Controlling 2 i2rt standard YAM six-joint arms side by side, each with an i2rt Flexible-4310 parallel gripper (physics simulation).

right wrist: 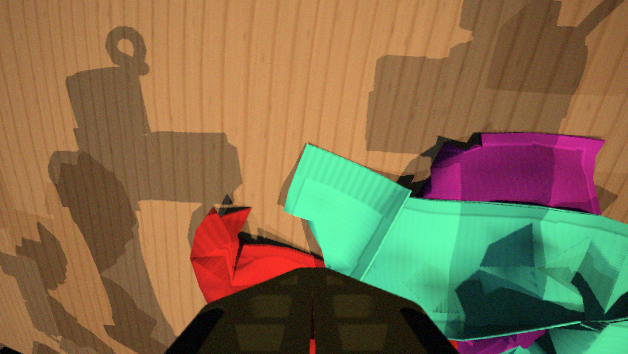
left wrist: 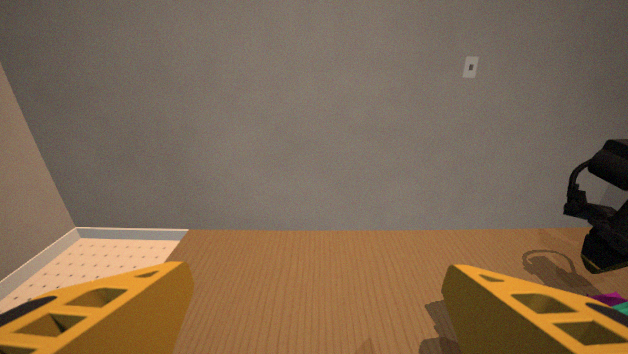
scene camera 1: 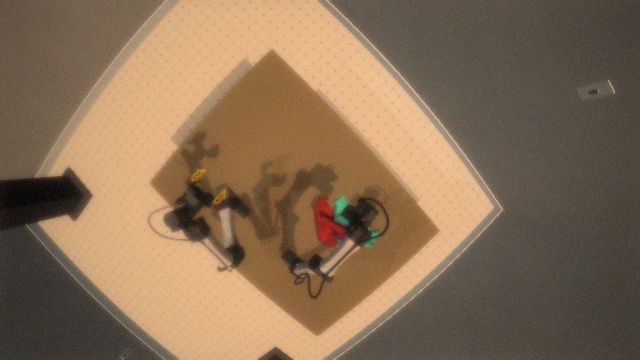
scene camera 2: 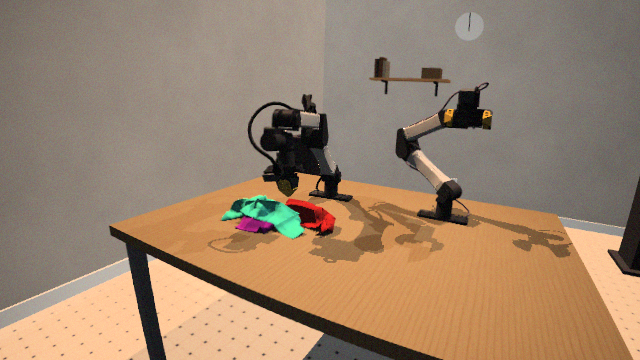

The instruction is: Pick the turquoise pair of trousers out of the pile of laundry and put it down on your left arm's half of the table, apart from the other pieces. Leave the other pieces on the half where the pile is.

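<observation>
The turquoise trousers [scene camera 1: 341,210] [scene camera 2: 272,212] [right wrist: 425,250] lie crumpled on the pile, over part of a purple piece [scene camera 2: 254,225] [right wrist: 520,170] and beside a red piece [scene camera 1: 325,225] [scene camera 2: 312,215] [right wrist: 270,260]. In scene camera 1 the right arm hides part of the pile. My right gripper [scene camera 2: 287,189] [right wrist: 312,279] is shut and empty, above the pile; red cloth shows through the thin slit between its fingers. My left gripper [scene camera 1: 210,185] [scene camera 2: 468,120] [left wrist: 317,276] is open and empty, raised high and away from the pile.
The wooden table [scene camera 1: 280,100] [scene camera 2: 450,290] carries both arm bases, with arm shadows across its top. The right arm [scene camera 1: 340,257] [scene camera 2: 300,145] reaches over the pile. A wall shelf [scene camera 2: 410,80] hangs behind the arms, and a dark post [scene camera 1: 40,200] stands beyond the table.
</observation>
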